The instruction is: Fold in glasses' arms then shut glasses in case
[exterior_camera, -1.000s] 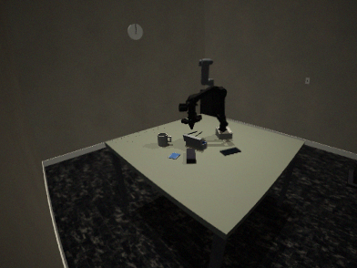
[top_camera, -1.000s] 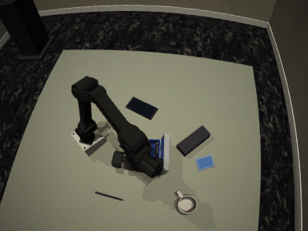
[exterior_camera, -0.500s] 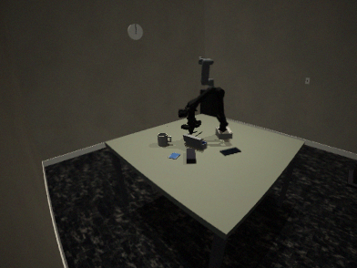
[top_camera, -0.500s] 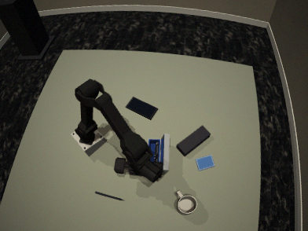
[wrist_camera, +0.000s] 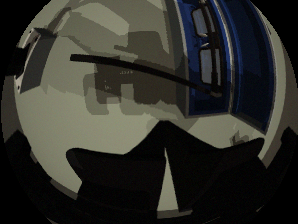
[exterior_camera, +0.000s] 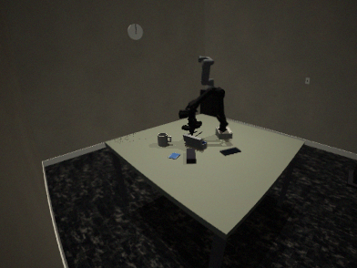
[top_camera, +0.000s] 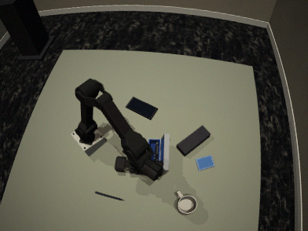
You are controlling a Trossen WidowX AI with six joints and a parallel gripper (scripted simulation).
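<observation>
The grey lid is 90 mm ahead of my hand, 90 mm to the left of it and 20 mm below it. From my hand the other things lie so: long black box (210 mm ahead, 200 mm to the left, 70 mm below); then glasses case (70 mm ahead, 90 mm to the left, 40 mm below); then mug (210 mm ahead, 120 mm to the right, 50 mm below).
</observation>
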